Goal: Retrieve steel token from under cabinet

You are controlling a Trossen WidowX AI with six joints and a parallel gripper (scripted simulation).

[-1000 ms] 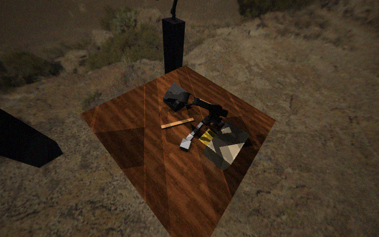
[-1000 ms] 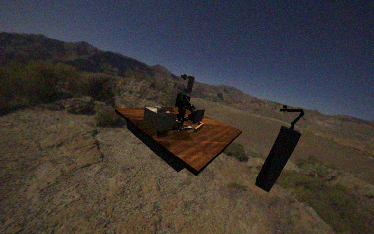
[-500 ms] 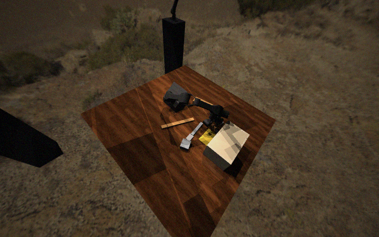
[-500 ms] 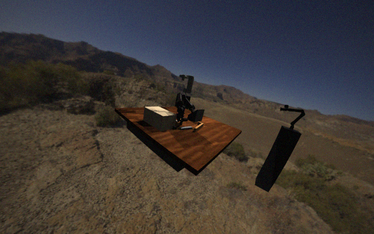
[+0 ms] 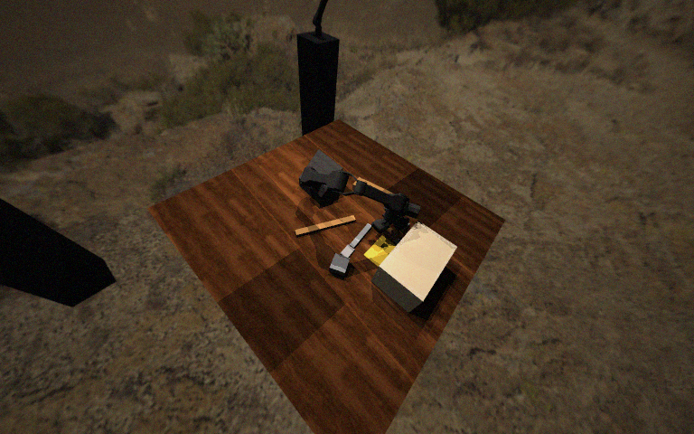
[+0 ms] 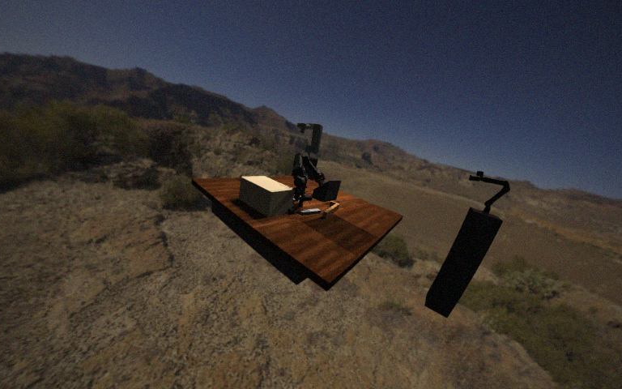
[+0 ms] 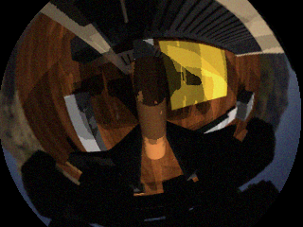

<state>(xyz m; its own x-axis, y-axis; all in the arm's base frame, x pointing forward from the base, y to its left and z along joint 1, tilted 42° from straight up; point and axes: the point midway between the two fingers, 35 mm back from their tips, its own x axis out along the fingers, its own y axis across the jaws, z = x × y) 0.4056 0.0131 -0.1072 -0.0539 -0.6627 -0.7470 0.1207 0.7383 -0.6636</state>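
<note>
Now: the grey bar 110 mm to the left of my gripper tip. The rest, counted from my gripper tip: steel token 230 mm ahead, 80 mm to the right; wooden stick 220 mm behind, 200 mm to the right; grey scraper 170 mm to the right, 50 mm behind.
</note>
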